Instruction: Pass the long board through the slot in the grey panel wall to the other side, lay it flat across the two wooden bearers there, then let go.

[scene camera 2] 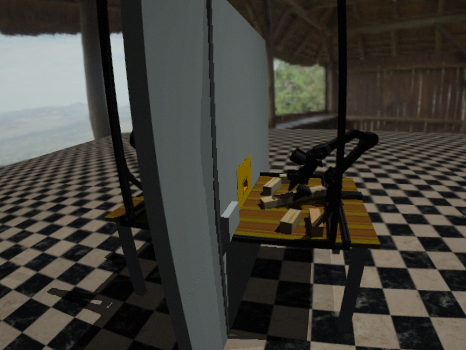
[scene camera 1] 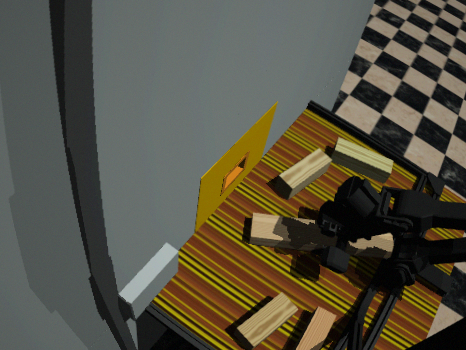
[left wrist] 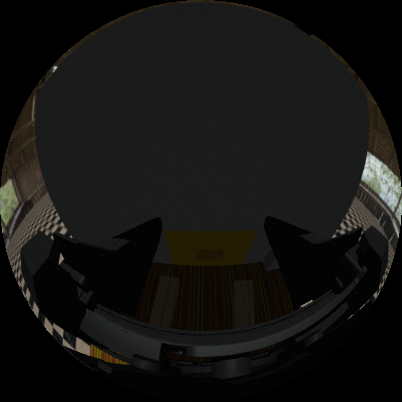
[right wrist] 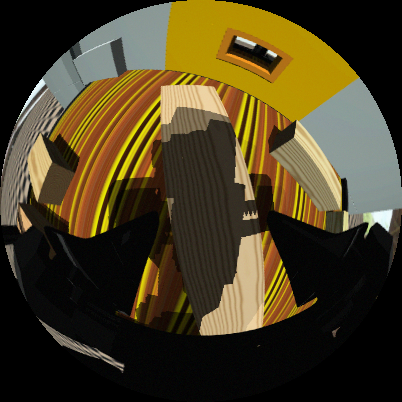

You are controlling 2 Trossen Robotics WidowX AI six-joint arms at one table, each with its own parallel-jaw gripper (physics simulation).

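Places are measured from the left arm's base along level axes (x ahead, y left, z up), in metres.
Pixels of known places: left gripper, fingertip midpoint: (left wrist: 214, 222); right gripper, fingertip midpoint: (scene camera 2: 290, 195) (scene camera 1: 316, 234) (right wrist: 214, 216); left arm's base, link origin: (right wrist: 257, 52); right arm's base, link origin: (scene camera 1: 391, 277).
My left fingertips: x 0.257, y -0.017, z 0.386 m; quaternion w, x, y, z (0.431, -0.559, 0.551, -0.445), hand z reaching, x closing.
Note:
For each thing: its top centre in the pictures, then the offset to it from my left fingertips. "spot": a spot on its surface instead.
- long board, surface spot: (right wrist: 200, 105) (scene camera 1: 272, 224) spot: dx +0.356, dy -0.046, dz -0.370 m
- slot, surface spot: (right wrist: 252, 65) (scene camera 1: 235, 176) (scene camera 2: 245, 188) spot: dx +0.227, dy -0.011, dz -0.342 m
- grey block, surface spot: (scene camera 1: 150, 277) spot: dx +0.249, dy -0.330, dz -0.305 m
The long board (scene camera 1: 270, 230) (scene camera 2: 272, 201) (right wrist: 200, 105) lies flat on the striped table, partly under my right gripper's shadow, one end towards the grey panel wall (scene camera 1: 175, 75) (scene camera 2: 240, 90) (left wrist: 200, 125) (right wrist: 350, 150). My right gripper (scene camera 1: 332, 242) (right wrist: 214, 216) is open over the board, a fingertip at each side, not gripping it. The slot (scene camera 1: 233, 176) (scene camera 2: 245, 186) (right wrist: 252, 65) has an orange rim in a yellow panel. In the left wrist view, my left gripper (left wrist: 214, 222) is open and empty, facing the wall. Below it lie two wooden bearers (left wrist: 165, 300) (left wrist: 244, 302), side by side, before the slot.
On the board's side, pale blocks (scene camera 1: 305, 172) (scene camera 1: 362, 160) lie beside the board, and two more blocks (scene camera 1: 267, 320) (scene camera 1: 317, 327) lie near the lower edge in scene camera 1. A grey block (scene camera 1: 150, 277) (scene camera 2: 230, 220) (right wrist: 100, 59) juts from the wall's foot.

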